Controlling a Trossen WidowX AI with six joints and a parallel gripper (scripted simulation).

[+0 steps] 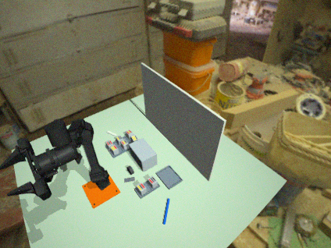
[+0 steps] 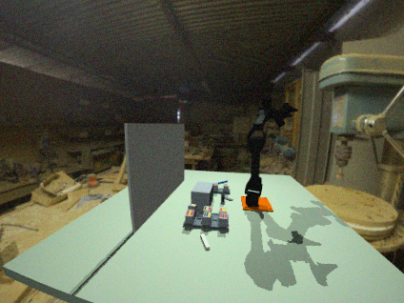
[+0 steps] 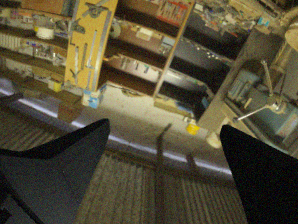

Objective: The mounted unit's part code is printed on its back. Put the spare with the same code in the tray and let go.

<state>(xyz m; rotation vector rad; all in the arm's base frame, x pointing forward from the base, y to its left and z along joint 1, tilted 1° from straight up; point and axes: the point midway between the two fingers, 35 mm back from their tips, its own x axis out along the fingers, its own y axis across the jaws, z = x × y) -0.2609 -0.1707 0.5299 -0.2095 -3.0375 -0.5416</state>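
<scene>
Now: gripper tip 500 mm above the grey spare, 490 mm short of it and 40 mm to the left of it. Also, from my gripper tip: blue pen 530 mm below, 430 mm ahead, 200 mm to the right; grey tray 590 mm ahead, 540 mm below, 70 mm to the right; tall grey panel 800 mm ahead, 320 mm below, 80 mm to the left.
</scene>
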